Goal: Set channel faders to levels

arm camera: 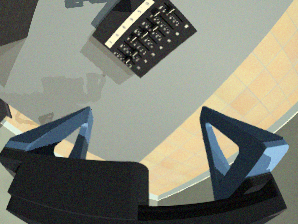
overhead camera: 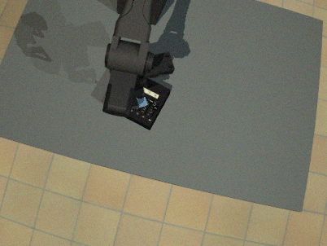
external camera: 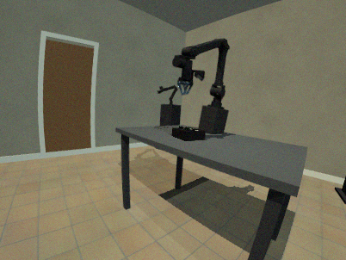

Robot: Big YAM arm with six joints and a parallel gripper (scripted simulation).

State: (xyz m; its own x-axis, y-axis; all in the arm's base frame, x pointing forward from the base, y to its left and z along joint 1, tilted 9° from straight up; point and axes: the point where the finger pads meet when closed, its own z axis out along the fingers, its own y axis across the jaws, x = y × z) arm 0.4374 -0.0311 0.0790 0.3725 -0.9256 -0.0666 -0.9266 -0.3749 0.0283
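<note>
The fader cap 1 lies 21 cm below my hand, 5 cm to the right of it and 5 cm behind it. From my hand the other things lie so: master fader cap: 21 cm below, 8 cm to the left, 1 cm behind; then fader cap 4: 21 cm below, 3 cm behind, 1 cm to the left; then fader cap 5: 21 cm below, 3 cm to the left, 2 cm behind.
</note>
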